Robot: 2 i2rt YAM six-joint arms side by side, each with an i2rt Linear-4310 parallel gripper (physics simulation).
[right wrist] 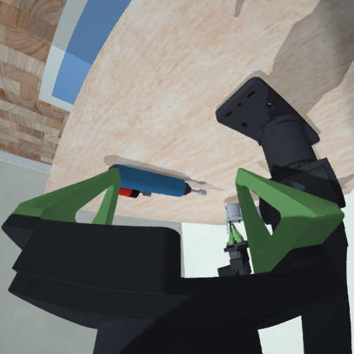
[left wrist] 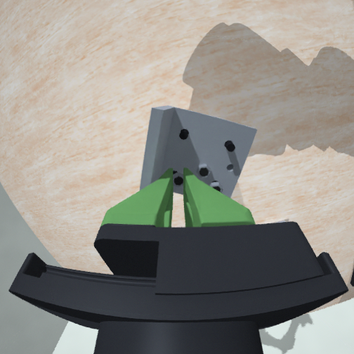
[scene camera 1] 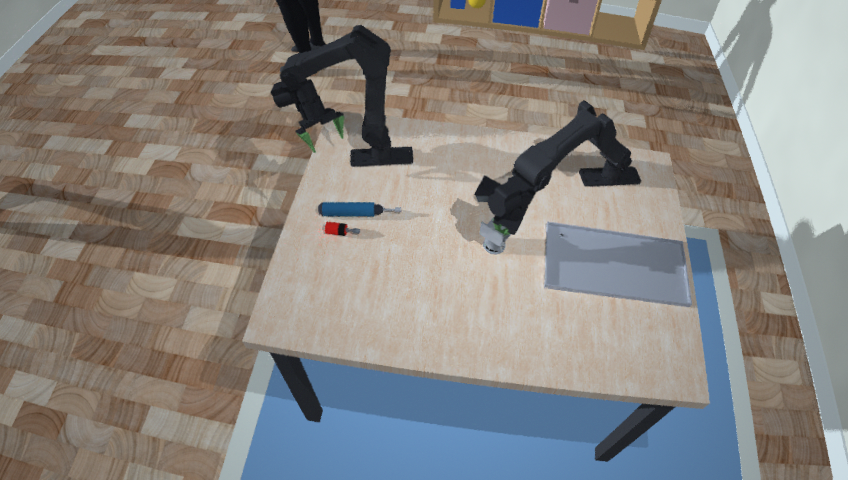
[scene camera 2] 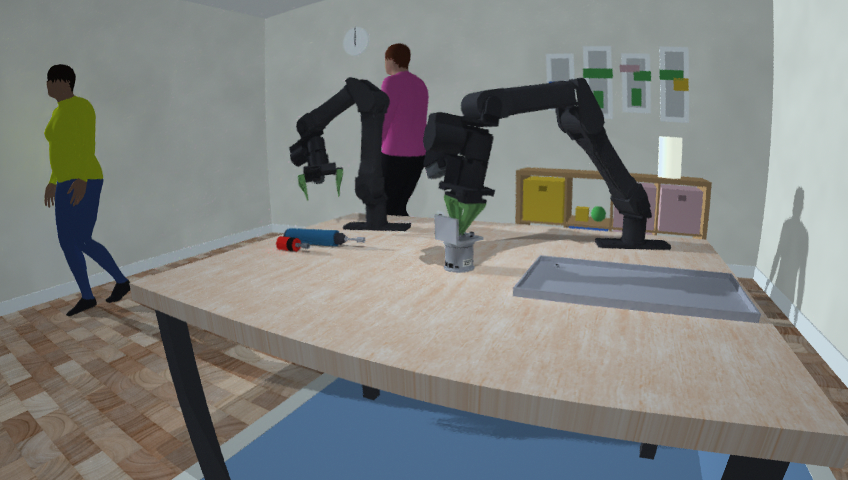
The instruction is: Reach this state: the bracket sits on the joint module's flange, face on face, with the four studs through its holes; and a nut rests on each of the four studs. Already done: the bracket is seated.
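Places are measured from the left arm's base along level axes (x ahead, y left, z up), in millimetres.
Pixels of known places: left gripper, between the fingertips: (scene camera 1: 498, 235) (scene camera 2: 457, 234); right gripper, between the fingertips: (scene camera 1: 328, 145) (scene camera 2: 323, 198); left arm's base, origin of its link: (scene camera 1: 609, 177) (scene camera 2: 632, 245); right arm's base, origin of its link: (scene camera 1: 381, 157) (scene camera 2: 376, 228).
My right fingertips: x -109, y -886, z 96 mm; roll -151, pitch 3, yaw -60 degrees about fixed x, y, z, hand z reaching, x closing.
For each thing: its top centre in the pictures, then the offset to it from my right fingertips. "spot": a spot on its surface instead.
- upright joint module, centre of its top: (scene camera 2: 459, 232) (scene camera 1: 497, 229) 344 mm ahead, 457 mm left, 22 mm down
- small dark nut, centre of its top: (scene camera 2: 557, 264) (scene camera 1: 561, 234) 330 mm ahead, 660 mm left, 87 mm down
- grey tray, centre of its top: (scene camera 2: 635, 280) (scene camera 1: 618, 262) 444 mm ahead, 801 mm left, 80 mm down
- blue tool, a spot on its surface: (scene camera 2: 312, 237) (scene camera 1: 352, 213) spot: 216 mm ahead, 64 mm left, 72 mm down
- shorter red tool, centre of its top: (scene camera 2: 293, 237) (scene camera 1: 342, 225) 265 mm ahead, 35 mm left, 62 mm down
The grey bracket (scene camera 1: 489, 230) (scene camera 2: 446, 227) (left wrist: 207, 122) lies on the flange of the upright joint module (scene camera 1: 493, 248) (scene camera 2: 458, 256) (right wrist: 233, 212), its side wall standing up. My left gripper (scene camera 1: 499, 228) (scene camera 2: 461, 232) (left wrist: 177, 174) is shut on a small dark nut (left wrist: 178, 180) just over the bracket's near-left hole in the left wrist view. Dark nut-like shapes fill the two far holes; the near-right hole shows something dark in a lighter rim, too small to tell. Another small dark nut (scene camera 1: 562, 235) (scene camera 2: 557, 265) lies in the tray. My right gripper (scene camera 1: 328, 144) (scene camera 2: 323, 197) (right wrist: 177, 174) is open and empty, raised far from the bracket.
The grey tray (scene camera 1: 618, 295) (scene camera 2: 636, 306) lies to the right of the joint module. A blue tool (scene camera 1: 348, 209) (scene camera 2: 312, 237) (right wrist: 152, 181) and a shorter red tool (scene camera 1: 335, 228) (scene camera 2: 288, 243) (right wrist: 129, 192) lie at the left of the table in the scene views.
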